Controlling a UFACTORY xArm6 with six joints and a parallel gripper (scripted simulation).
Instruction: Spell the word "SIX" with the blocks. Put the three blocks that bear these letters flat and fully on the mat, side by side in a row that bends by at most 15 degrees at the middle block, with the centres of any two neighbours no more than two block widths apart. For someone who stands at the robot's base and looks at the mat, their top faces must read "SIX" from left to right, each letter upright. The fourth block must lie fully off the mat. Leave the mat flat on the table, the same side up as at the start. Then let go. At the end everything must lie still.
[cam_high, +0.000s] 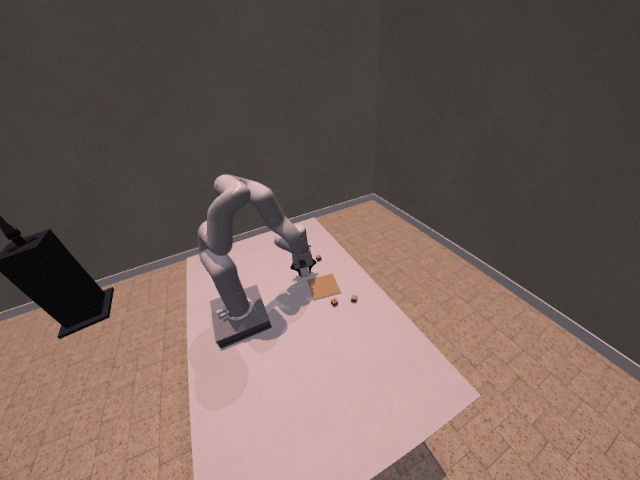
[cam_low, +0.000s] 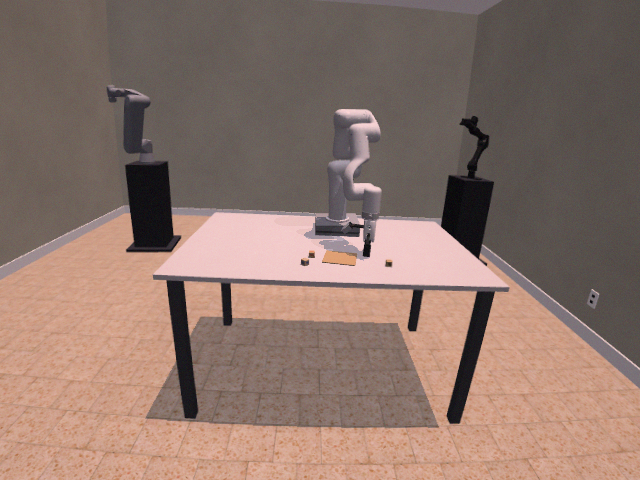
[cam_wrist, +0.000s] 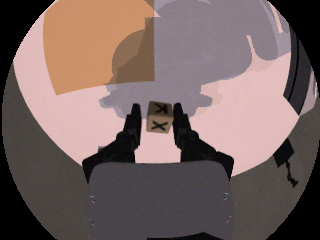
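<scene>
Now: the tan mat 13 cm to the right of my hand, 4 cm ahead of it and 2 cm below it.
</scene>
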